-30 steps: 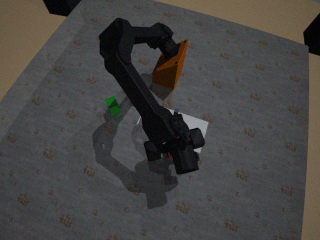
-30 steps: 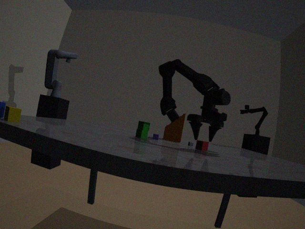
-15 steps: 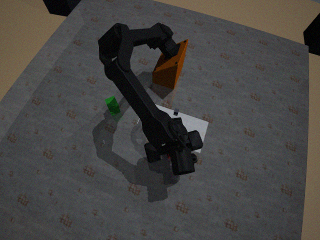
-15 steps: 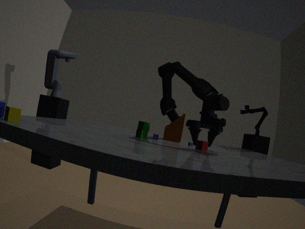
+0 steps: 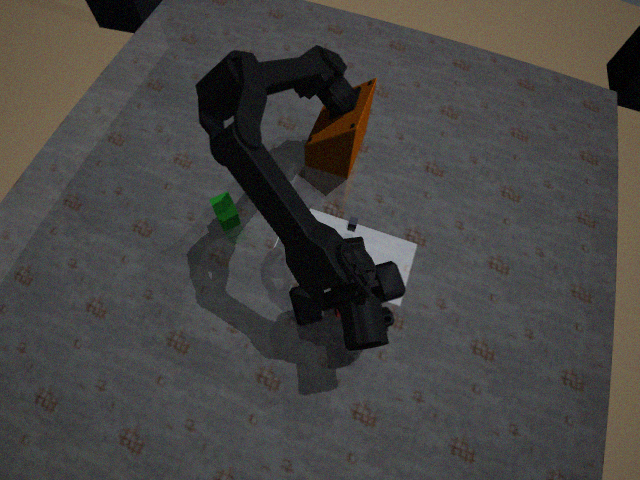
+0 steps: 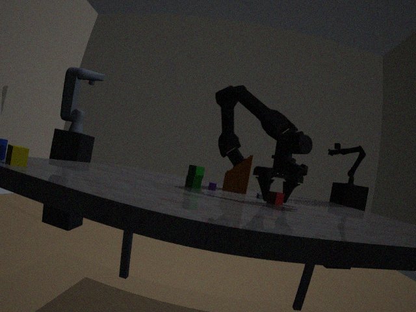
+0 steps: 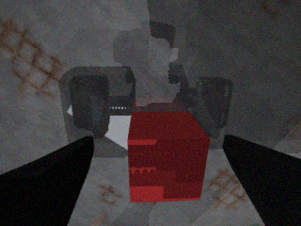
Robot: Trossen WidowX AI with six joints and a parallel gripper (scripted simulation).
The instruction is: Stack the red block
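Now: the small purple block 200 mm to the right of my gripper tip, 170 mm behind it and 10 mm above it. Also, from my gripper tip: yellow block 630 mm to the right, 380 mm ahead, 10 mm above; red block 10 mm above.
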